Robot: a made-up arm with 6 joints. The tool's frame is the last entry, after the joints.
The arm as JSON. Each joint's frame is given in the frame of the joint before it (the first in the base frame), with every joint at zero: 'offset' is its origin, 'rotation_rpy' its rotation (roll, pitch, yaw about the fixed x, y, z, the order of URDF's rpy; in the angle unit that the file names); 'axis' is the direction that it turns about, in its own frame. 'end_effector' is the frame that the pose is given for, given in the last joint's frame.
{
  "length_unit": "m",
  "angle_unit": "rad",
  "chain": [
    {
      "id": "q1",
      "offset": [
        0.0,
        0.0,
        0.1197
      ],
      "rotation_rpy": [
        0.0,
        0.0,
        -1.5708
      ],
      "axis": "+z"
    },
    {
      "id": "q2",
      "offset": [
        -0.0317,
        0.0,
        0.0
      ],
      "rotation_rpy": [
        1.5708,
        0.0,
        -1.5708
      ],
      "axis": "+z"
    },
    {
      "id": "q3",
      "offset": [
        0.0,
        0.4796,
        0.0
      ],
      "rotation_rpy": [
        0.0,
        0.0,
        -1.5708
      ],
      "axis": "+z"
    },
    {
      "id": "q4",
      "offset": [
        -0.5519,
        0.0,
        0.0
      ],
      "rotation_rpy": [
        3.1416,
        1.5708,
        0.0
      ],
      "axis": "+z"
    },
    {
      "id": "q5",
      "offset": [
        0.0,
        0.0,
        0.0
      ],
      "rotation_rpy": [
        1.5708,
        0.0,
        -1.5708
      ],
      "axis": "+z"
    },
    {
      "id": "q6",
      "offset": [
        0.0,
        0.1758,
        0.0
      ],
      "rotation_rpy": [
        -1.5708,
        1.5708,
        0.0
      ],
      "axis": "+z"
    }
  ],
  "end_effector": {
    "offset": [
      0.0,
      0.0,
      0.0
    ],
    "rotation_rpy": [
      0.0,
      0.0,
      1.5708
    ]
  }
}
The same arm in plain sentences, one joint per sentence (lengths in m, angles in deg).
The arm has six revolute joints in a row. What follows holds with every joint at zero, and every direction is one of the base frame's. Joint 1 sits 0.1197 m along +z from the base frame's origin and rotates about +z. Joint 2 sits 0.0317 m along +y from joint 1 and rotates about +y. Joint 3 sits 0.4796 m along +z from joint 2 and rotates about +y. Joint 4 sits 0.5519 m along +z from joint 3 and rotates about +z. Joint 5 sits at the same point as joint 4 and rotates about +y. Joint 6 sits 0.1758 m along +z from joint 5 and rotates about +z. The tool frame, which is the frame that the pose is given for, sits at the same point as joint 6; its axes are the base frame's turned by roll 0.00, pitch 0.00 and yaw 0.00 deg (as in URDF: about the fixed x, then y, then z).
